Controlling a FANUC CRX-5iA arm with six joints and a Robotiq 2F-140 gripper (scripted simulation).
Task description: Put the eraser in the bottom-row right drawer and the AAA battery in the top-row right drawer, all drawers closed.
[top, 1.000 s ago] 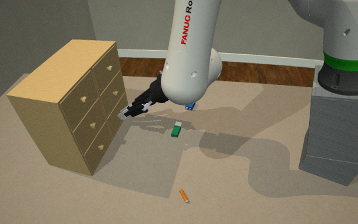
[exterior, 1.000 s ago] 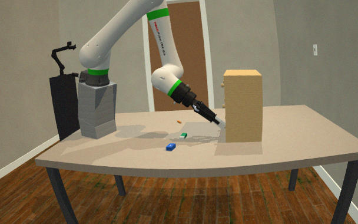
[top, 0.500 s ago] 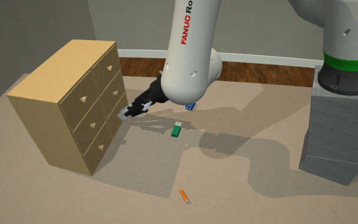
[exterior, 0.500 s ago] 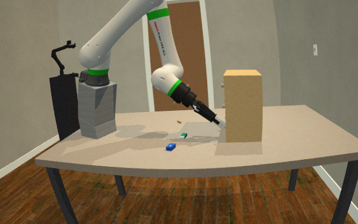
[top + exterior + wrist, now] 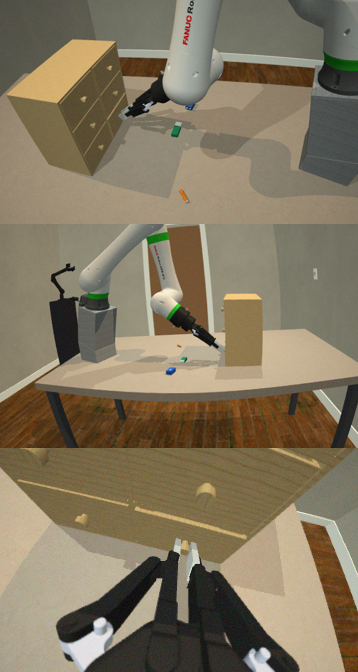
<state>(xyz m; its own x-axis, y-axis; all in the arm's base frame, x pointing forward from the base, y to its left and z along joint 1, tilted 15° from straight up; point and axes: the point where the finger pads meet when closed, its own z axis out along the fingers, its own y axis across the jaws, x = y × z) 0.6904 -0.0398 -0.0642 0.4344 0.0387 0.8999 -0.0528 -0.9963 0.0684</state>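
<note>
Now: the white eraser 18 cm behind my hand, 1 cm to the right of it and 6 cm below it. Round my hand: orange AAA battery (25 cm behind, 25 cm to the left, 6 cm below); then small blue block (20 cm behind, 14 cm to the right, 6 cm below).
</note>
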